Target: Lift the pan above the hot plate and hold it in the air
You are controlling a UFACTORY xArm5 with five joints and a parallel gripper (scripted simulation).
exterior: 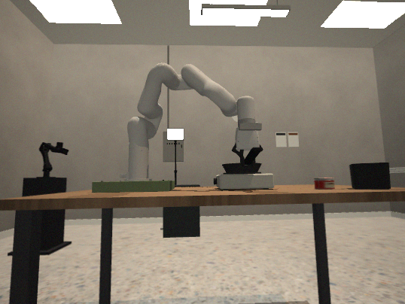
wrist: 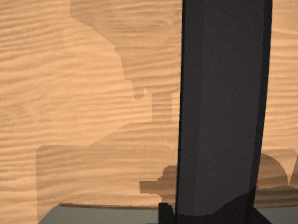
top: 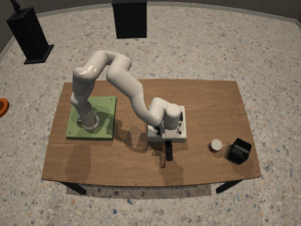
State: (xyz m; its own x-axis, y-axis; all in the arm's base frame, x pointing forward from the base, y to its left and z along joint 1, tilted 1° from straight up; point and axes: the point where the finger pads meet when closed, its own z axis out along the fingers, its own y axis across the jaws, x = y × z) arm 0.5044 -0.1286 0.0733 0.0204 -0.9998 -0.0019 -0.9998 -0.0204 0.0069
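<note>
My gripper is now 8 cm to the right of the black pan and 1 cm above it. Also, from my hand: white lid (32 cm ahead, 10 cm below, 1 cm to the right); white hot plate (14 cm to the left, 8 cm below, 2 cm behind); black box (47 cm ahead, 8 cm below, 7 cm to the right).
</note>
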